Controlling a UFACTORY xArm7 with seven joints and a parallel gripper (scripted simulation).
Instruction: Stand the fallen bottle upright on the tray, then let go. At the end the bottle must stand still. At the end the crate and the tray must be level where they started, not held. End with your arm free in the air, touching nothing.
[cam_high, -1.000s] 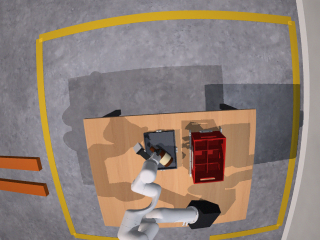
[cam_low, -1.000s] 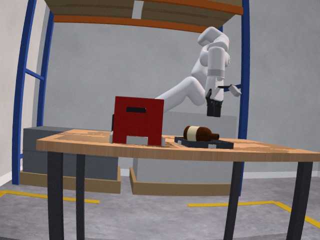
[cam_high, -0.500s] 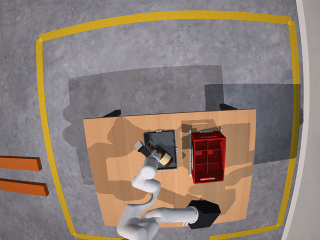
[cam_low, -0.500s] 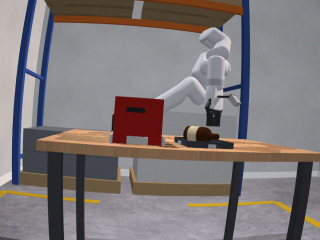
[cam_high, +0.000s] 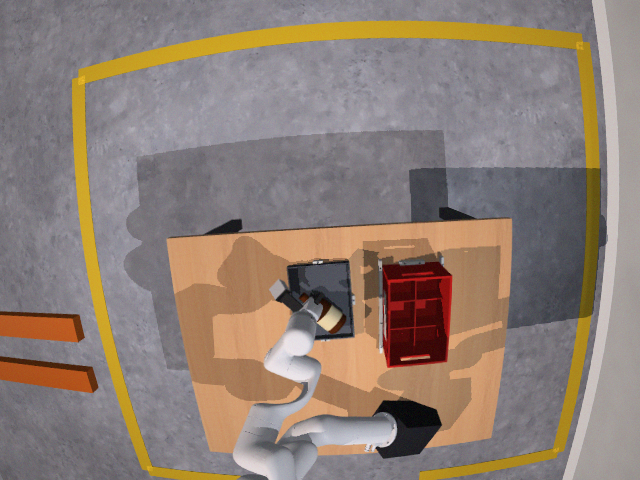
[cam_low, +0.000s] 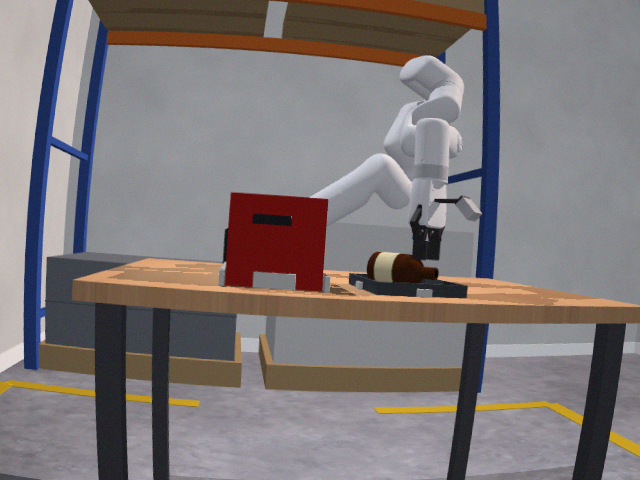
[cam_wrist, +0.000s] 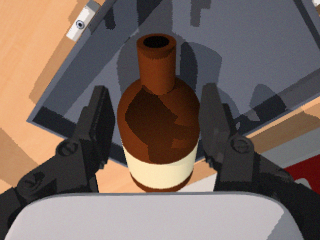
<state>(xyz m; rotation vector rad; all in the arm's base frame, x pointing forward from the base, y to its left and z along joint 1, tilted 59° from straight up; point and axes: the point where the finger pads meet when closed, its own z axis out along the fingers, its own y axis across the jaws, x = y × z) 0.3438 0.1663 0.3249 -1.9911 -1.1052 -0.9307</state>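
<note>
Right now the brown bottle is 2 cm behind my hand, 4 cm to the right of it and 4 cm below it. The rest, counted from my hand: dark grey tray (4 cm to the right, 7 cm below); then red crate (7 cm ahead, 32 cm to the right).
</note>
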